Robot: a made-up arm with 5 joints.
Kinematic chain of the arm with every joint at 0, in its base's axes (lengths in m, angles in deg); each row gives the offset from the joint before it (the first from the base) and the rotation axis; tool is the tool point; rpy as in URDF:
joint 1: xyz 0 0 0.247 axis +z
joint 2: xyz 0 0 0 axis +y
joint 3: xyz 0.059 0 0.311 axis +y
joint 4: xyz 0.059 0 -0.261 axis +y
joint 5: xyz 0.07 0 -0.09 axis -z
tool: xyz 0 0 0 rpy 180 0 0
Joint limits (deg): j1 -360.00..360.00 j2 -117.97..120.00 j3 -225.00..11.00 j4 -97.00..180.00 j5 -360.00..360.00
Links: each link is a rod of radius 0.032 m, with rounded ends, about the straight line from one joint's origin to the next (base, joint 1, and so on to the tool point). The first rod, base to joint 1, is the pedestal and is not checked.
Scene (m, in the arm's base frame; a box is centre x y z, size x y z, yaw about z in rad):
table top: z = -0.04
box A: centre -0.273 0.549 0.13 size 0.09 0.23 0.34 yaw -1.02
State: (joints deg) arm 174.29 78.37 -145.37 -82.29 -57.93
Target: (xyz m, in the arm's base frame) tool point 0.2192 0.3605 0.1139
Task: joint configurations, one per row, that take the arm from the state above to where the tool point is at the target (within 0.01 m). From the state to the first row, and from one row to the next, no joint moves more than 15 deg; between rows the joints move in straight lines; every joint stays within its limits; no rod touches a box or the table.
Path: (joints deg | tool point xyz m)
1: 161.85 65.74 -136.04 -81.72 -54.18 | -0.5262 0.1725 0.4009
2: 149.41 53.12 -126.70 -81.16 -50.44 | -0.4531 0.2678 0.4805
3: 136.97 40.49 -117.37 -80.59 -46.69 | -0.3540 0.3304 0.5534
4: 124.54 27.86 -108.03 -80.02 -42.94 | -0.2435 0.3537 0.6164
5: 112.10 15.24 -98.70 -79.45 -39.20 | -0.1370 0.3375 0.6670
6: 99.66 2.61 -89.36 -78.89 -35.45 | -0.0489 0.2874 0.7036
7: 91.47 15.54 -83.28 -82.51 -39.95 | -0.0100 0.3878 0.5994
8: 83.27 28.48 -77.21 -86.13 -44.44 | 0.0527 0.4466 0.4775
9: 75.08 41.41 -71.13 -89.76 -48.94 | 0.1222 0.4585 0.3490
10: 66.89 54.34 -65.05 -93.38 -53.43 | 0.1820 0.4266 0.2247
11: 58.70 67.27 -58.97 -97.00 -57.93 | 0.2192 0.3605 0.1139

